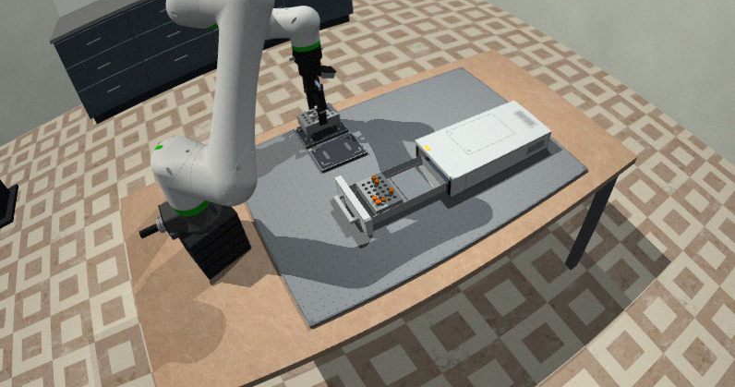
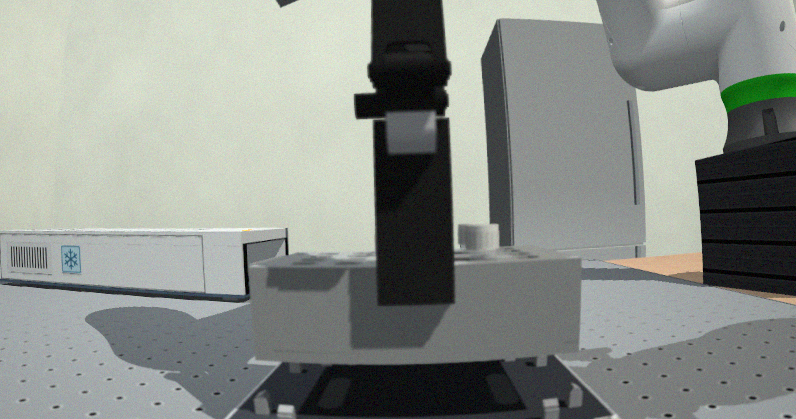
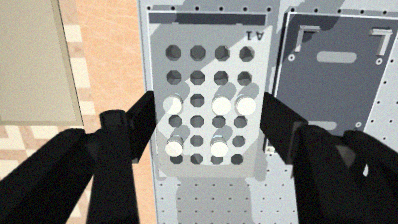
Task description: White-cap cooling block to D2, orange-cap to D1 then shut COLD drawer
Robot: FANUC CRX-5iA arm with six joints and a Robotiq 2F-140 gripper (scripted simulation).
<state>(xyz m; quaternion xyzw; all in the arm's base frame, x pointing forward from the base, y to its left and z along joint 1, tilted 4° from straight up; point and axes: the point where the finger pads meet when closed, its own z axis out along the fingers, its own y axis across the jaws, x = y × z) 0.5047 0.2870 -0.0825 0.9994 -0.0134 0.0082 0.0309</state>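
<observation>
Right now the white-capped cooling block is 3 cm below my hand. Also, from my hand: cooler drawer 41 cm to the right, 5 cm below, 4 cm ahead; cooler COLD 42 cm to the right, 22 cm ahead, 5 cm below; orange-capped cooling block 41 cm to the right, 6 cm below.
</observation>
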